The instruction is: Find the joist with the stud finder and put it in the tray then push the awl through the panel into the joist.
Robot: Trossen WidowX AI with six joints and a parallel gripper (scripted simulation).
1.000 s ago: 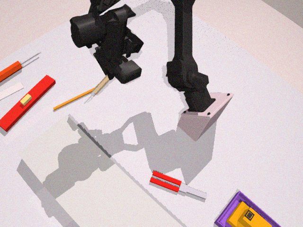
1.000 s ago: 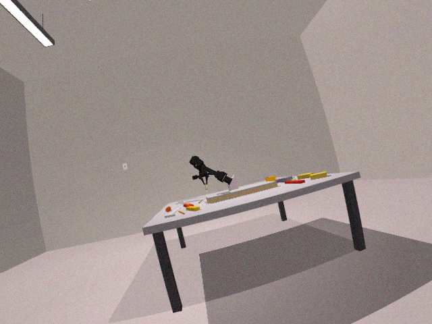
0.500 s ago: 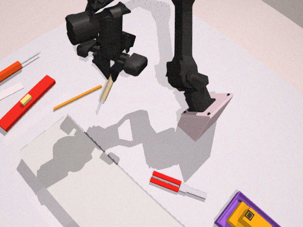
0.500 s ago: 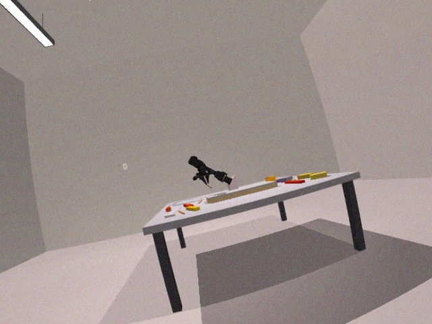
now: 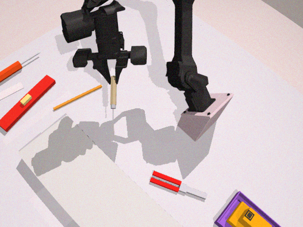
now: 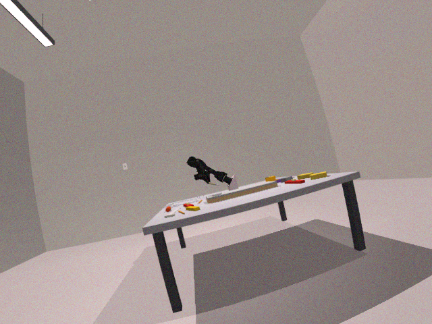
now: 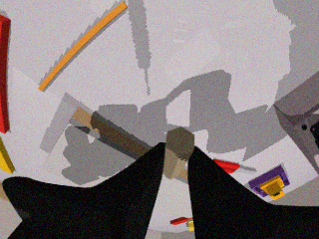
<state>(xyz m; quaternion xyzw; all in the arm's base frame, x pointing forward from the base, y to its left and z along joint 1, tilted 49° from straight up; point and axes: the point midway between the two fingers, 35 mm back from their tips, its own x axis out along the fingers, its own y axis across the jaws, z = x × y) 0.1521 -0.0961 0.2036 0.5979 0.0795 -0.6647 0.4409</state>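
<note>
Right now the awl is 4 cm to the left of my gripper tip, 4 cm ahead of it and 2 cm below it. Also, from my gripper tip: orange-handled screwdriver 35 cm to the right, 12 cm below, 12 cm ahead; purple tray 54 cm to the left, 12 cm below, 1 cm behind; yellow stud finder 52 cm to the left, 8 cm below, 1 cm behind.
</note>
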